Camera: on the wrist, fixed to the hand. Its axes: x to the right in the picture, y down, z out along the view.
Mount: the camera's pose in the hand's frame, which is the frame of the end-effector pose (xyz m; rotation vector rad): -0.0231 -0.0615 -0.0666 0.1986 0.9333 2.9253
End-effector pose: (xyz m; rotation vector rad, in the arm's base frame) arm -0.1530 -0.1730 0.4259 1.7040 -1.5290 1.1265
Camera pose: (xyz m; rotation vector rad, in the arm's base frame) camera -0.1062 -0.0941 0.4442 1.7164 1.3826 -1.4106
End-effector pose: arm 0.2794 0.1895 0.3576 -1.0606 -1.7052 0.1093
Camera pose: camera 0.2977 0.1094 0.4023 -1.8649 1.5641 1.1664
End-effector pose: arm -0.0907 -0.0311 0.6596 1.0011 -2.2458 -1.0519
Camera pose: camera -0.0068 -0.0709 0.6484 -1.4716 -0.7594 0.8611
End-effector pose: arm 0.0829 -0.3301 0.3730 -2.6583 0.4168 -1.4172
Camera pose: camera 0.0275 -0.2620 0.4052 0.6064 2.0175 -0.5931
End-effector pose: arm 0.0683 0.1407 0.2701 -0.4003 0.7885 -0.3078
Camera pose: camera -0.0034 0.0806 0.2701 1.3787 1.3762 2.2913
